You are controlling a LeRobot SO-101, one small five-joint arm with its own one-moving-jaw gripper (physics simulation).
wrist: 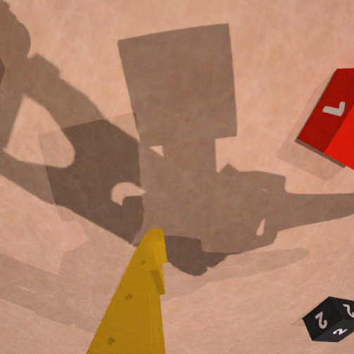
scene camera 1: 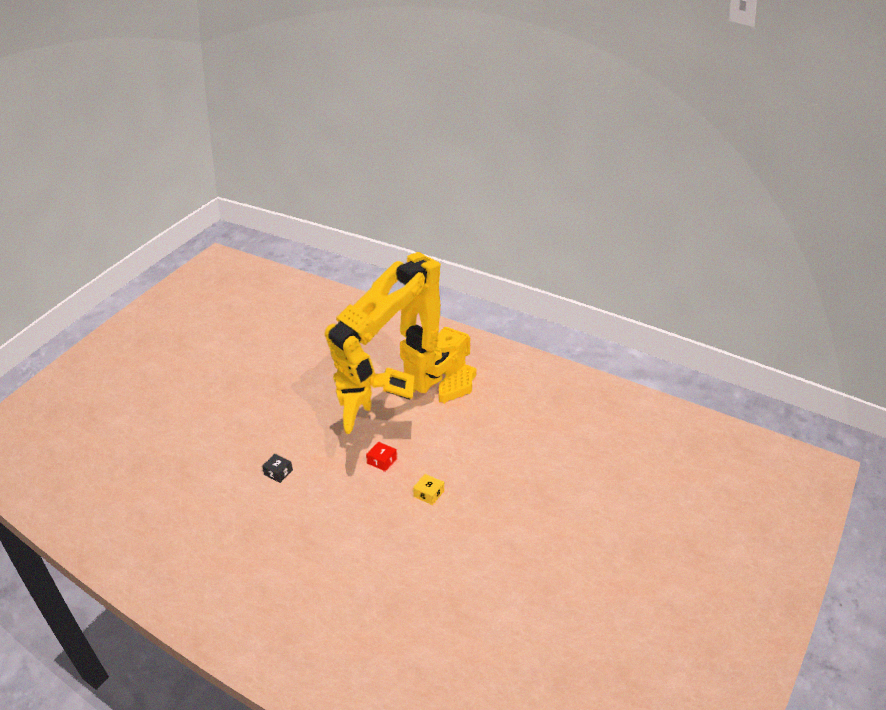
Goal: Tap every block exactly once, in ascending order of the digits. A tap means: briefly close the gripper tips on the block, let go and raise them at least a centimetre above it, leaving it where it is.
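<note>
My gripper [scene camera 1: 358, 418] is open and empty, above the table, behind the red and black blocks in the scene view. In the wrist view one notched jaw [wrist: 142, 305] shows at the bottom; the moving jaw is out of the picture. The red block [scene camera 1: 381, 456] [wrist: 327, 117] with digit 1 lies flat, and the right edge of the wrist view cuts it off. The black block [scene camera 1: 277, 467] [wrist: 327, 320] with digit 2 lies to its left in the scene view and at the lower right in the wrist view. The yellow block [scene camera 1: 428, 488], its top digit looking like 8, lies right of the red one and does not show in the wrist view.
The blocks lie apart on the wooden table top [scene camera 1: 562, 547]. The yellow arm base [scene camera 1: 421, 366] stands behind them. The arm's shadow falls on the table beneath the gripper, reaching close to the red block. The table's front edge lies well in front of the blocks.
</note>
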